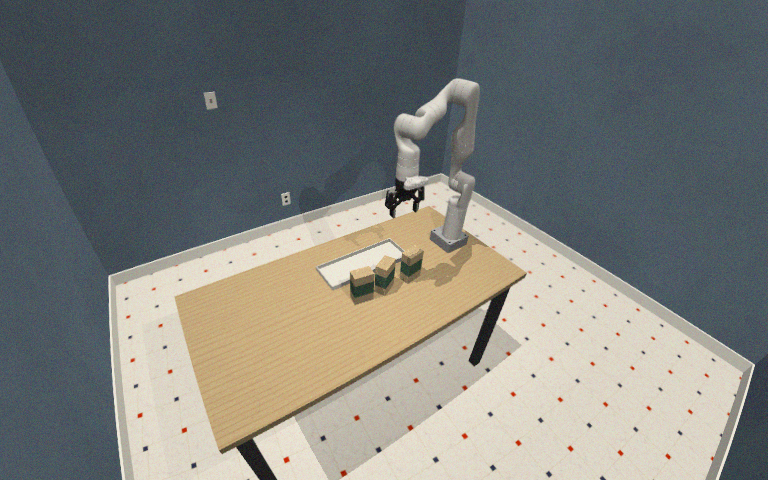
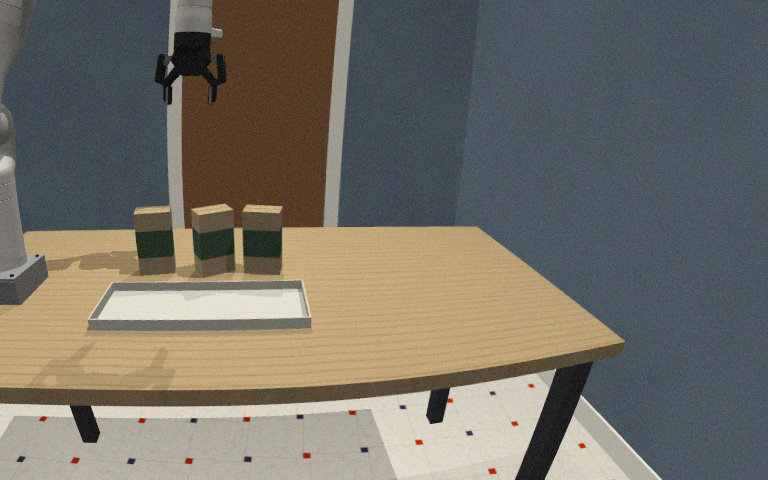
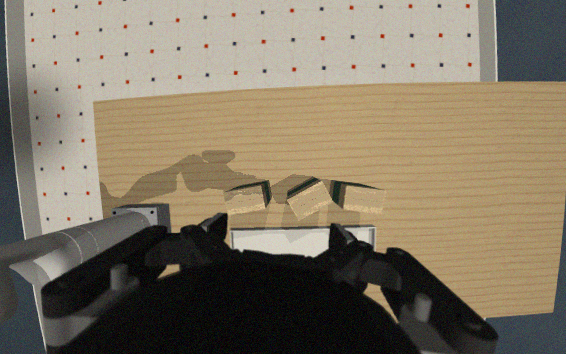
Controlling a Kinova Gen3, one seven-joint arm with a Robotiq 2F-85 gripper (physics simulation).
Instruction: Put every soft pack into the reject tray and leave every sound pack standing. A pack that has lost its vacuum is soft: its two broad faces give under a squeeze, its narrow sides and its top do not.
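Seen in the pictures: gripper, fingertip midpoint: (image 1: 403, 214) (image 2: 189, 104) (image 3: 278, 229); arm's base at its link origin: (image 1: 451, 234) (image 2: 5, 263) (image 3: 135, 228).
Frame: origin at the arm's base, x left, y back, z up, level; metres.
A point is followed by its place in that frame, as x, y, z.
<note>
Three tan packs with dark green bands stand upright in a row beside the reject tray (image 1: 351, 266) @[-0.191, -0.481, -0.052] (image 2: 198, 323) @[-0.245, -0.418, -0.041] (image 3: 250, 240) @[-0.108, -0.289, -0.052]. The pack nearest the robot base (image 1: 411, 264) (image 2: 154, 243) (image 3: 247, 200) is set apart from the middle pack (image 1: 385, 275) @[0.032, -0.500, 0.057] (image 2: 213, 242) @[-0.025, -0.467, 0.021] (image 3: 309, 198) @[0.006, -0.468, 0.085], which is turned at an angle. The far pack (image 1: 361, 284) @[0.001, -0.597, 0.050] (image 2: 262, 240) @[-0.043, -0.571, 0.024] (image 3: 362, 198) @[-0.015, -0.572, 0.086] stands close to the middle one. No softness shows by eye. The tray holds no pack. My gripper (image 1: 404, 212) @[0.030, -0.422, 0.303] (image 2: 189, 103) @[0.030, -0.422, 0.303] (image 3: 278, 229) @[0.030, -0.422, 0.303] is open and empty, pointing down, high above the packs' tops.
The wooden table (image 1: 271, 339) @[-0.083, -0.955, -0.055] (image 2: 424, 294) @[-0.217, -0.871, -0.055] (image 3: 450, 150) @[0.029, -0.888, -0.055] bears the grey robot base (image 1: 448, 238) @[0.014, -0.044, 0.004] (image 2: 22, 280) @[-0.063, -0.055, -0.014] (image 3: 160, 217) @[0.014, -0.069, -0.015] at one end. The tray has low grey walls and lies along one side of the pack row. Arm shadows fall on the table.
</note>
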